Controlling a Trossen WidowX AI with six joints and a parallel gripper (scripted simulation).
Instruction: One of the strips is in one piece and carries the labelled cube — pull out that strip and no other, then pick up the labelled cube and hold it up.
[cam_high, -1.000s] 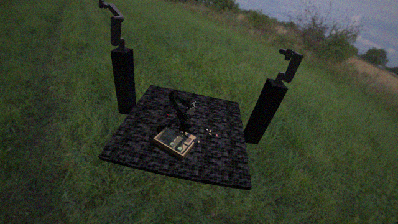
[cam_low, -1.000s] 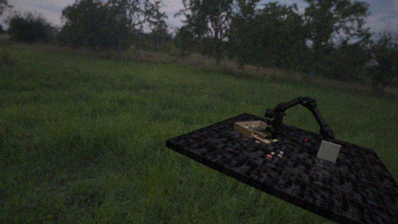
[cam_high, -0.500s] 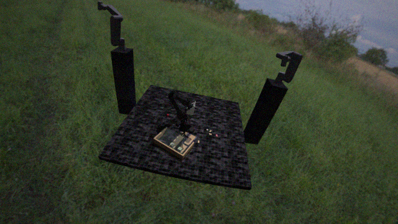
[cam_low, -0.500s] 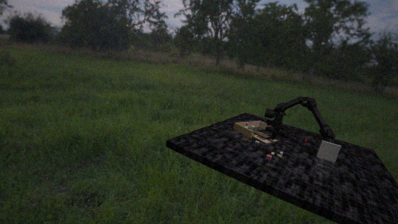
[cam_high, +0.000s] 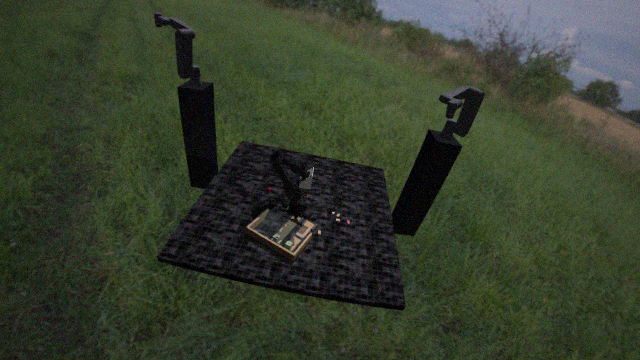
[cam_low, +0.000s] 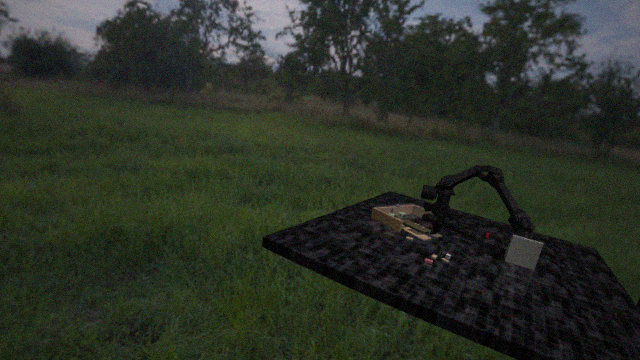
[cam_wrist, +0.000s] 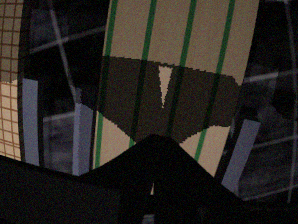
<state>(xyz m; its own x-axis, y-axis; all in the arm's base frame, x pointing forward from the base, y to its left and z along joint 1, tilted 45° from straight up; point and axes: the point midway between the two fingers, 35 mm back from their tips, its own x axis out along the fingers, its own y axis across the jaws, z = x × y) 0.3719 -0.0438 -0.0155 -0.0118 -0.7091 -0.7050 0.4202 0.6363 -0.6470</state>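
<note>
My gripper tip is now 9 cm short of the strip and 4 cm to the left of it.
</note>
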